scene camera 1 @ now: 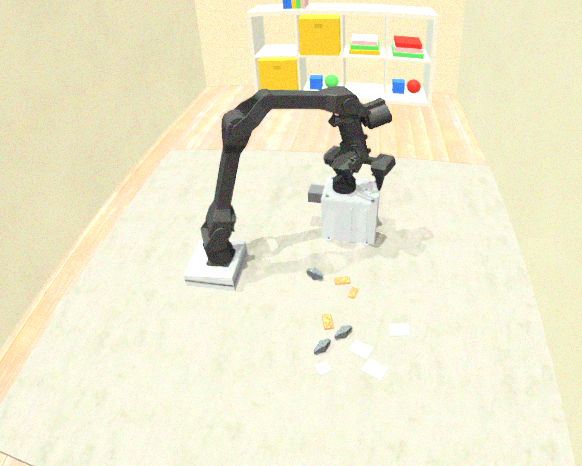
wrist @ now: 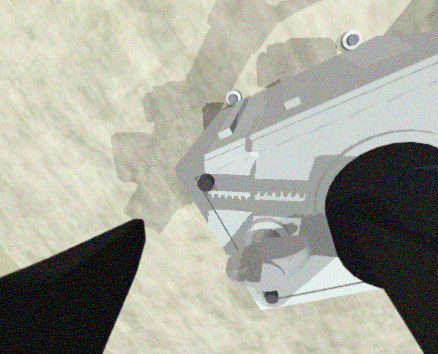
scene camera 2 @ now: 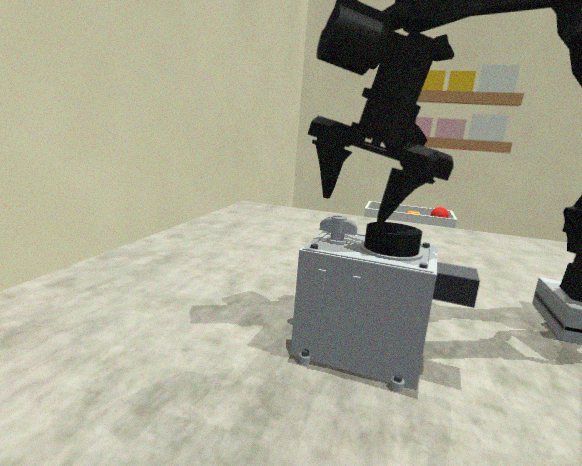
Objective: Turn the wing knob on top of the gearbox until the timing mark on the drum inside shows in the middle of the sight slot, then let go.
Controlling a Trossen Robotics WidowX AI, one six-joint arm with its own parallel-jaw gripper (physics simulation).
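Pixels of known places: gripper, between the fingertips: [scene camera 1: 364, 186] [wrist: 250, 228] [scene camera 2: 351, 210]; arm's base, origin of its link: [scene camera 1: 221, 257].
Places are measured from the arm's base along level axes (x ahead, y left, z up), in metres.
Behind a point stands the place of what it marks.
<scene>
The pale grey gearbox [scene camera 1: 350, 220] {x 0.316, y 0.164, z 0.031 m} [scene camera 2: 360, 315] {x 0.309, y 0.288, z 0.024 m} [wrist: 280, 145] {x 0.327, y 0.179, z 0.088 m} stands upright on the mat. Its grey wing knob [scene camera 2: 338, 227] {x 0.355, y 0.236, z 0.109 m} [wrist: 285, 250] {x 0.343, y 0.221, z 0.112 m} rises from the top, beside a wide black round cap [scene camera 1: 344, 186] {x 0.294, y 0.199, z 0.116 m} [scene camera 2: 393, 241] {x 0.286, y 0.261, z 0.108 m}. My gripper [scene camera 1: 363, 181] {x 0.348, y 0.195, z 0.125 m} [scene camera 2: 354, 209] {x 0.348, y 0.195, z 0.125 m} [wrist: 250, 228] {x 0.348, y 0.195, z 0.125 m} is open and empty above the gearbox. In the wrist view the knob lies between the two fingers, below their tips. One finger is over the black cap; whether it touches is unclear. The other hangs out past the knob's side. I cannot make out the sight slot or the timing mark.
A dark block [scene camera 1: 315, 194] {x 0.213, y 0.208, z 0.075 m} [scene camera 2: 456, 285] {x 0.214, y 0.253, z 0.068 m} sticks out of the gearbox's side towards the arm's base [scene camera 1: 212, 272] {x -0.005, y -0.054, z -0.002 m}. Grey stones [scene camera 1: 343, 331] {x 0.343, y -0.164, z -0.020 m}, orange pieces [scene camera 1: 342, 281] {x 0.316, y 0.008, z -0.042 m} and white squares [scene camera 1: 399, 329] {x 0.471, y -0.123, z -0.045 m} lie on the mat. A tray [scene camera 2: 370, 212] with a red ball [scene camera 2: 440, 213] stands behind.
</scene>
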